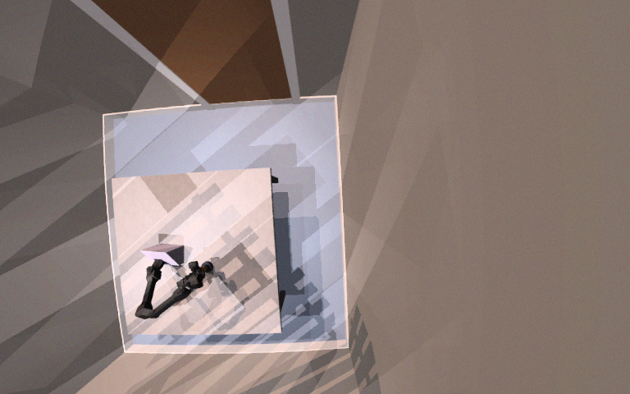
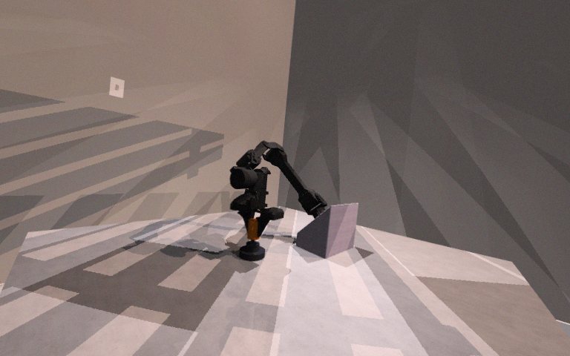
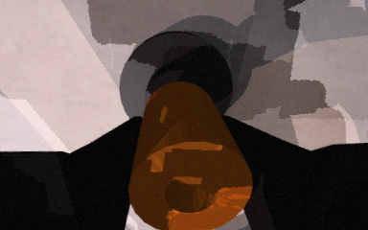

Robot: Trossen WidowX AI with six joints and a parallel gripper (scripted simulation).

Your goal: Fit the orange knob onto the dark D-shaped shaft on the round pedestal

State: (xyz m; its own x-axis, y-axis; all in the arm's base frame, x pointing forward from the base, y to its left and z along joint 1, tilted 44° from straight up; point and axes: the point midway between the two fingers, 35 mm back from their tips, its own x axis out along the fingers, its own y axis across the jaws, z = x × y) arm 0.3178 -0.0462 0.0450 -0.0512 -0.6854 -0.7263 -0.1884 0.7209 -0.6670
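Now: gripper tip 20 mm below the orange knob. Round my gripper tip: dark round pedestal: 40 mm below.
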